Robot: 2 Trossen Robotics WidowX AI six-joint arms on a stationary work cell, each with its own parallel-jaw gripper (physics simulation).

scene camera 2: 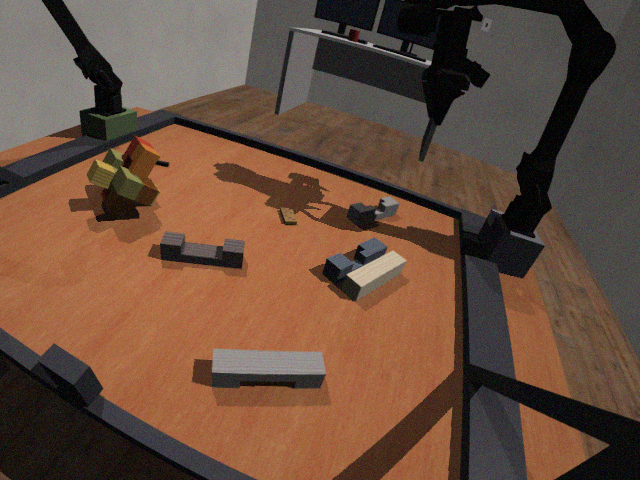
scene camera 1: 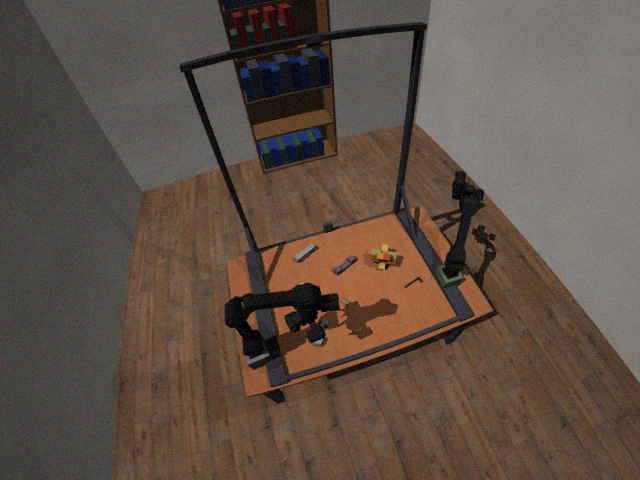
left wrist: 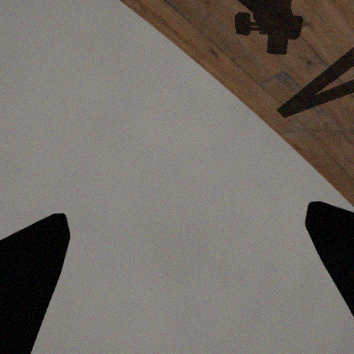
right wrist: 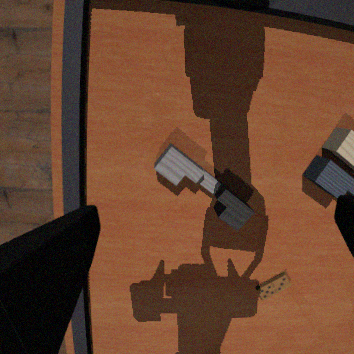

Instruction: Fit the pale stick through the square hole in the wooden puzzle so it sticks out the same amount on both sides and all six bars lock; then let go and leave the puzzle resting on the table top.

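Places are measured from the left arm's base along level axes (x ahead, y left, z up), in metres.
Where they show: left gripper, between the fingertips: (left wrist: 189, 219); right gripper, between the fingertips: (scene camera 2: 433, 121) (scene camera 1: 307, 324) (right wrist: 217, 212); left arm's base, origin of its link: (scene camera 2: 108, 110) (scene camera 1: 450, 272); right arm's base, origin of its link: (scene camera 2: 517, 226) (scene camera 1: 254, 349).
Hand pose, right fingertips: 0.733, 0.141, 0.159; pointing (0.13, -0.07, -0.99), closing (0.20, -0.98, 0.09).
Observation:
Each offset is from my right fingertips to the top centre of the thing, as dx, dy, dz.
The wooden puzzle (scene camera 1: 383, 256) (scene camera 2: 127, 180), of yellow, green, orange and red bars, stands tilted on a dark base at the table's far left in scene camera 2. Its square hole cannot be made out. The pale stick @[+0.006, -0.249, -0.199] (scene camera 2: 376, 276) (right wrist: 345, 145) lies flat beside a blue-grey notched bar @[-0.034, -0.231, -0.199] (scene camera 2: 338, 267) (right wrist: 327, 175), apart from the puzzle. My right gripper (scene camera 2: 423, 156) (right wrist: 217, 212) is open and empty, pointing down high above the table, with the pale stick off to one side. My left gripper (left wrist: 189, 219) is open and empty, away from the table, facing the wall.
A two-tone grey notched bar @[-0.052, -0.038, -0.199] (scene camera 2: 361, 213) (right wrist: 177, 162) lies below my right gripper, near a domino @[-0.192, -0.171, -0.223] (scene camera 1: 344, 300) (scene camera 2: 288, 216) (right wrist: 274, 286). A brownish-grey notched bar @[-0.248, -0.368, -0.199] (scene camera 1: 344, 264) (scene camera 2: 201, 251), a light grey bar @[-0.061, -0.500, -0.199] (scene camera 1: 306, 253) (scene camera 2: 268, 364) and a black bent rod @[-0.555, -0.166, -0.223] (scene camera 1: 413, 282) also lie on the table.

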